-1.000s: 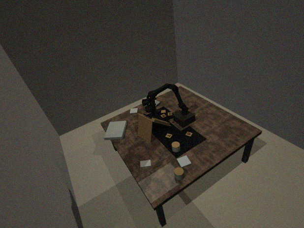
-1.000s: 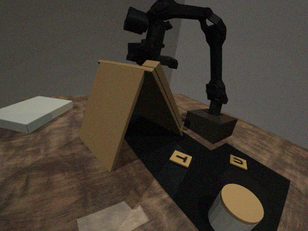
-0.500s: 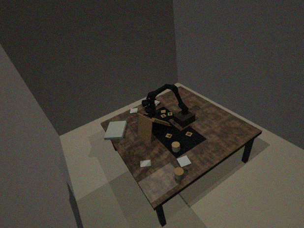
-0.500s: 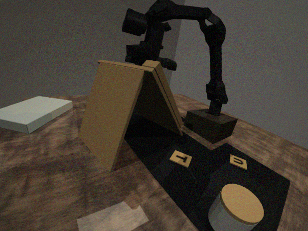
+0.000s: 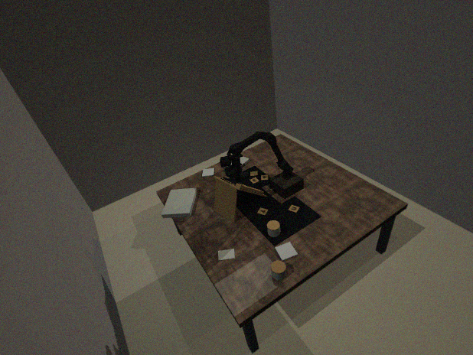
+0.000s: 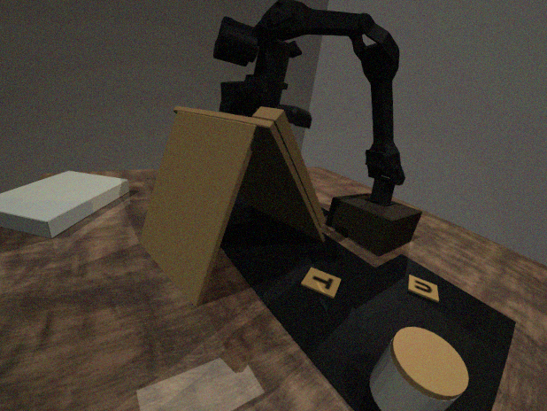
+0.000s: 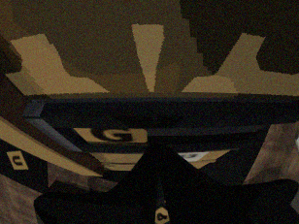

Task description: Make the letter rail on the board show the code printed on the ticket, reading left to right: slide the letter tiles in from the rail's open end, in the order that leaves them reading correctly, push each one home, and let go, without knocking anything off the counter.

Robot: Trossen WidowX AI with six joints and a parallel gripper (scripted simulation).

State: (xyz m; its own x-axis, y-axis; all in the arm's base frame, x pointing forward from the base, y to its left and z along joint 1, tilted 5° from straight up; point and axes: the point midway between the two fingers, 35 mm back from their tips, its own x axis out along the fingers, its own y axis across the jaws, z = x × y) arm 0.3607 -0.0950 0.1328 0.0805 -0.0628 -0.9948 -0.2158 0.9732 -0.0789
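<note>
Now: the tan tile marked g 4 cm to the left of my gripper tip and 1 cm below it. The rest, counted from my gripper tip: white ticket (8 cm below, 5 cm to the right, 5 cm behind); tile marked t (19 cm to the left, 17 cm below, 4 cm behind); black mat (18 cm below, 16 cm behind, 10 cm to the left).
</note>
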